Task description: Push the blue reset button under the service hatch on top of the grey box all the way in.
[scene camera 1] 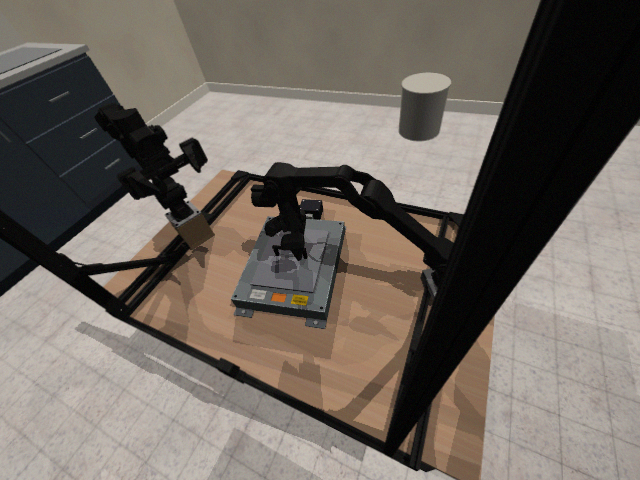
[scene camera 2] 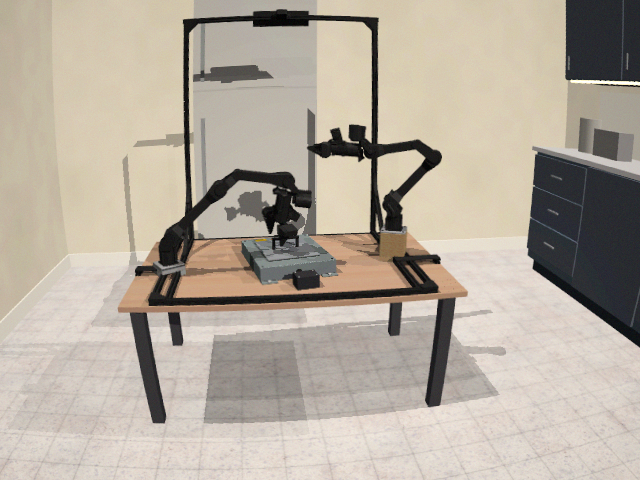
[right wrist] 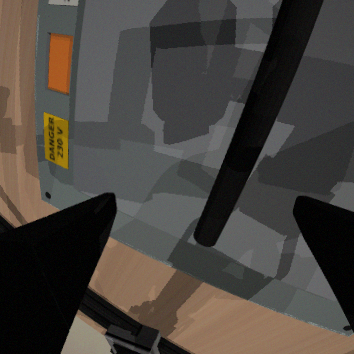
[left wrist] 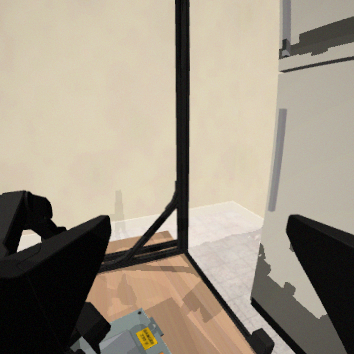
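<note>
The grey box point(scene camera 1: 330, 263) point(scene camera 2: 284, 271) point(left wrist: 130, 320) point(right wrist: 56, 102) lies on the table. Its service hatch point(scene camera 1: 279, 282) point(right wrist: 97, 75) appears to lie flat and closed, crossed by shadows. The blue reset button does not show in any view. A black bar handle point(right wrist: 250, 120) crosses above the hatch in the right wrist view. My right gripper point(scene camera 1: 290, 253) point(scene camera 2: 285, 245) point(right wrist: 206, 203) is open and empty, pointing down low over the hatch, its fingertips either side of the bar's end in the wrist view. My left gripper point(scene camera 2: 311, 148) point(left wrist: 199, 223) is open and empty, high above the table.
A small black box point(scene camera 1: 311, 207) point(scene camera 2: 306, 279) stands beside the grey box. An orange label point(scene camera 1: 278, 297) point(right wrist: 60, 63) and a yellow danger label point(scene camera 1: 299, 299) point(left wrist: 146, 337) point(right wrist: 56, 140) mark one edge. Black frame rails point(scene camera 2: 248, 298) surround the work area on the wooden table point(scene camera 1: 356, 356).
</note>
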